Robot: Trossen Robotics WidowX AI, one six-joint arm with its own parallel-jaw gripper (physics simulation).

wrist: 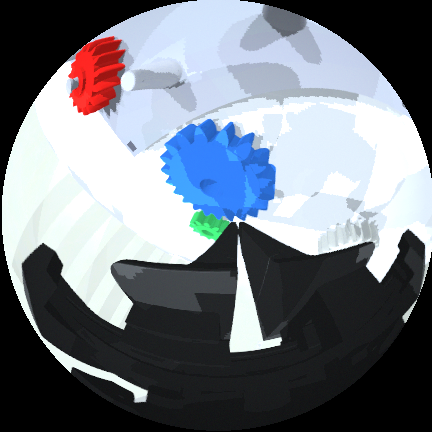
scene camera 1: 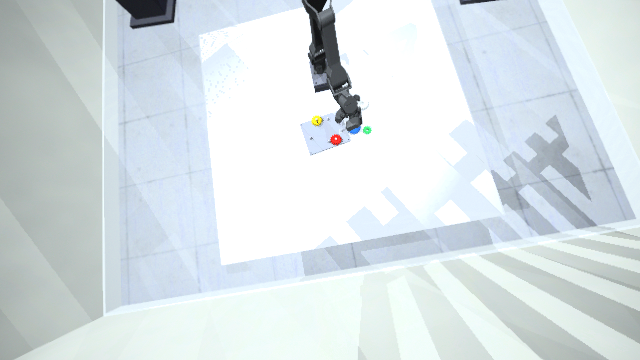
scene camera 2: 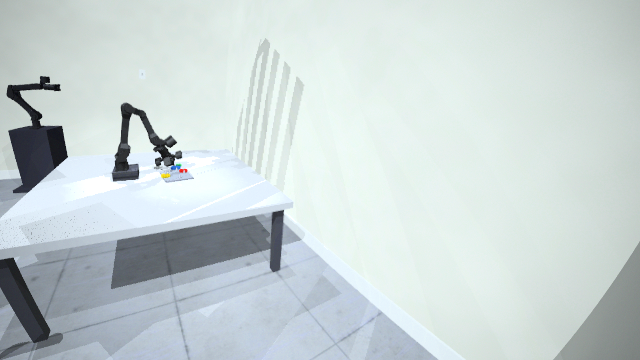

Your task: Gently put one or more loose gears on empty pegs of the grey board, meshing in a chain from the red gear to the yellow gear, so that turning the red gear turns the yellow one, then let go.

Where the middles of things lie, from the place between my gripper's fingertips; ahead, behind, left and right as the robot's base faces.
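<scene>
From my hand: blue gear (wrist: 216,171), 40 mm to the right, 10 mm ahead, 10 mm below; green gear (wrist: 209,226), 30 mm to the left, 30 mm ahead, 10 mm below; white gear (wrist: 349,235), 10 mm to the left, 110 mm behind, 10 mm below; red gear (wrist: 95,79), 130 mm to the right, 70 mm ahead.
</scene>
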